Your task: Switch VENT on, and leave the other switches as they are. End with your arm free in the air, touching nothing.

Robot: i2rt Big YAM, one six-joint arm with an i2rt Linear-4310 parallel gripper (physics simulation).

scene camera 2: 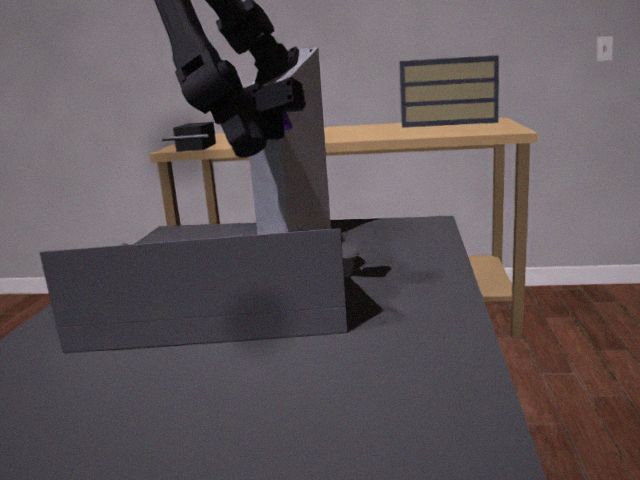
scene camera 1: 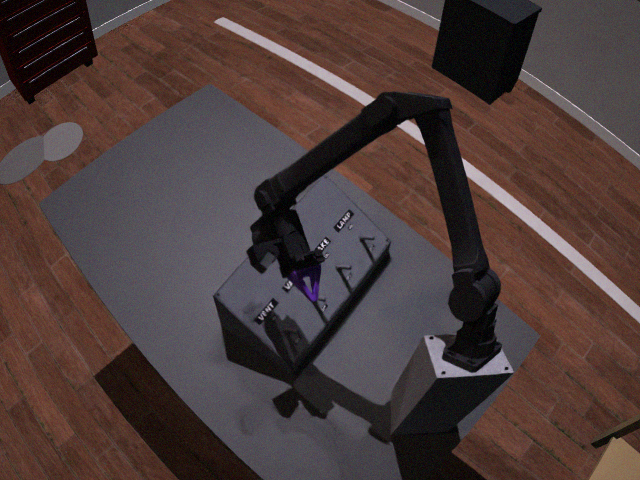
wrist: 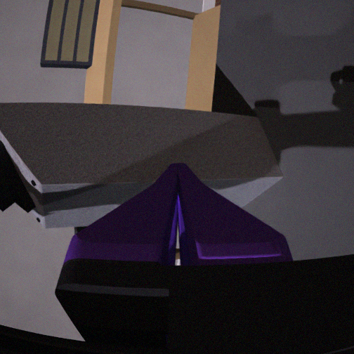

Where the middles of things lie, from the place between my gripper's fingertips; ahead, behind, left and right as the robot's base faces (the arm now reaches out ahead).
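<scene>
From my hand, grey sloped switch panel (scene camera 2: 288, 284): 25 cm below, 15 cm to the right, 16 cm ahead.
</scene>
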